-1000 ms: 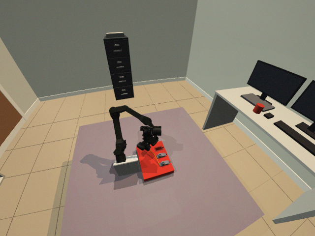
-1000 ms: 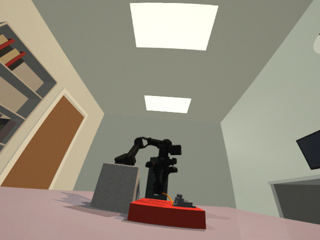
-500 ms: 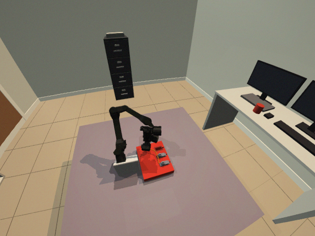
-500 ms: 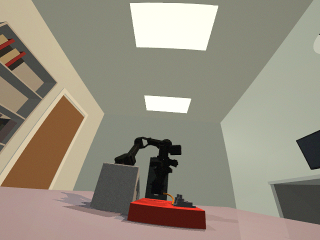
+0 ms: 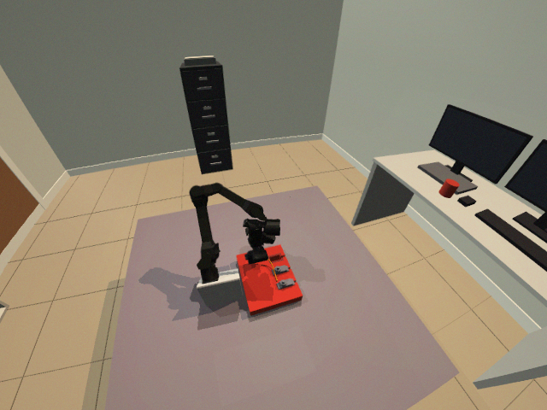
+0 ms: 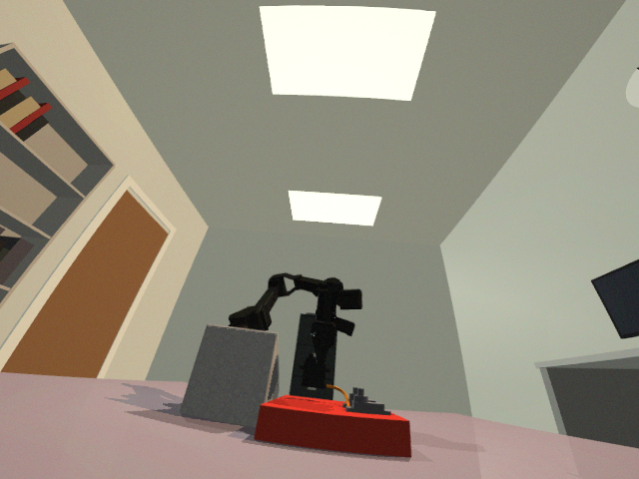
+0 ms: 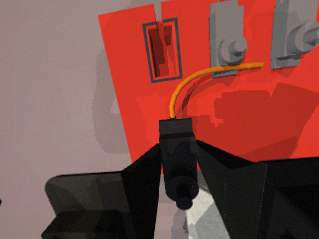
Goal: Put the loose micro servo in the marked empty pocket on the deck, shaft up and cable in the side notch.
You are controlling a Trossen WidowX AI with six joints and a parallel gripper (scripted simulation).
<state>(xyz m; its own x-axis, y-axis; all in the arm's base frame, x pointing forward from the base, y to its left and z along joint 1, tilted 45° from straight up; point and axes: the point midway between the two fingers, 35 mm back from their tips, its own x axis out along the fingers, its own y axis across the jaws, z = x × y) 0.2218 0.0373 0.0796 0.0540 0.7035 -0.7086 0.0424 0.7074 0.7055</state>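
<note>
Right now the red deck is 10 mm behind my gripper tip, 70 mm to the right of it and 100 mm below it.
</note>
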